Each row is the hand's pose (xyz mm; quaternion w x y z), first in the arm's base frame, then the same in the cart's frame.
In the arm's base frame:
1: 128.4 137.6 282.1 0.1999 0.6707 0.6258 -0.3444
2: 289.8 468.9 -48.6 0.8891 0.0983 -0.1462 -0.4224
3: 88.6 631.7 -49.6 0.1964 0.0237 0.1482 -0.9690
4: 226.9 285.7 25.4 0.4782 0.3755 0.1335 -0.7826
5: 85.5 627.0 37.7 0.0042 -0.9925 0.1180 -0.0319
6: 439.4 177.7 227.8 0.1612 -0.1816 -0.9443 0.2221
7: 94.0 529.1 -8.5 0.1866 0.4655 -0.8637 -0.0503
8: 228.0 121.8 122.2 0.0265 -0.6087 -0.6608 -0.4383
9: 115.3 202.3 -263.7 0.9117 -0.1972 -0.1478 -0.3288
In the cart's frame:
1: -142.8 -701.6 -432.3 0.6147 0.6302 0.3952 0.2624
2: 109.3 -286.3 -336.8 0.5780 0.3963 -0.7048 -0.1102
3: 78.8 -163.4 -562.6 0.3718 0.6764 -0.0164 -0.6356
4: 76.0 -488.8 -366.2 0.5294 0.7993 -0.1788 -0.2211
5: -5.5 -186.6 -562.8 0.1036 -0.6908 -0.0534 -0.7136
6: -102.0 -598.9 -133.8 0.5739 0.1532 0.8036 -0.0376
7: 60.0 -269.9 -539.0 0.4721 -0.4812 0.6736 -0.3030
8: 15.6 -666.7 -335.2 0.3755 0.0319 0.5586 0.7389
9: 377.6 -528.0 -468.8 0.5843 0.1239 -0.7628 -0.2479

